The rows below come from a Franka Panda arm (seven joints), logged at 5 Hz.
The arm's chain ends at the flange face. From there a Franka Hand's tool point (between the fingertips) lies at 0.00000 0.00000 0.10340 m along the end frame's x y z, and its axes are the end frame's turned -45 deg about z.
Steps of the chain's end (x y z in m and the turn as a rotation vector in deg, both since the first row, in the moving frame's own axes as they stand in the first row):
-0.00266 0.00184 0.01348 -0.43 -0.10 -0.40
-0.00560 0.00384 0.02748 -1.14 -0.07 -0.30
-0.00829 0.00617 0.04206 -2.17 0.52 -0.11
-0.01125 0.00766 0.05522 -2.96 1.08 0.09
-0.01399 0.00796 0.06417 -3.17 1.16 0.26
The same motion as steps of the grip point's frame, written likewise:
-0.00386 -0.00016 0.01348 -0.23 -0.37 -0.40
-0.00822 0.00012 0.02746 -0.76 -0.86 -0.30
-0.01233 0.00193 0.04198 -1.90 -1.17 -0.11
-0.01577 0.00261 0.05506 -2.86 -1.33 0.09
-0.01810 0.00125 0.06399 -3.06 -1.42 0.26

